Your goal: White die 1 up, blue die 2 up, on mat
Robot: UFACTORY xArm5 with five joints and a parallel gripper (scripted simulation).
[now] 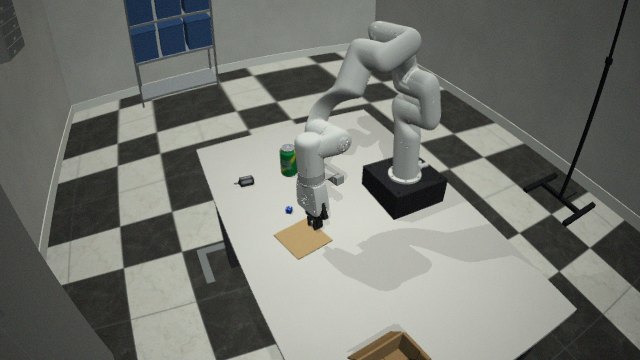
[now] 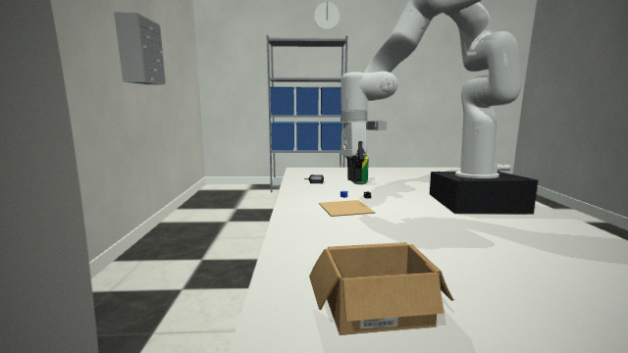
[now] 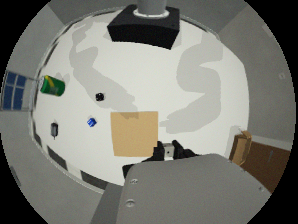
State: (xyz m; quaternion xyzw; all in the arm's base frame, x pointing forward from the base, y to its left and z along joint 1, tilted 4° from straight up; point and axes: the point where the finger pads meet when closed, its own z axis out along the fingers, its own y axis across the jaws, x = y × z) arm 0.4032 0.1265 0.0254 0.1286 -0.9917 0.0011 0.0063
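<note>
My gripper is now 12 cm above the tan mat, 6 cm to the left of it and 2 cm short of it. The rest, counted from my hand: blue die: 20 cm to the right, 11 cm below, 2 cm ahead; then black die: 19 cm to the right, 11 cm below, 7 cm behind; then white die: 1 cm below.
</note>
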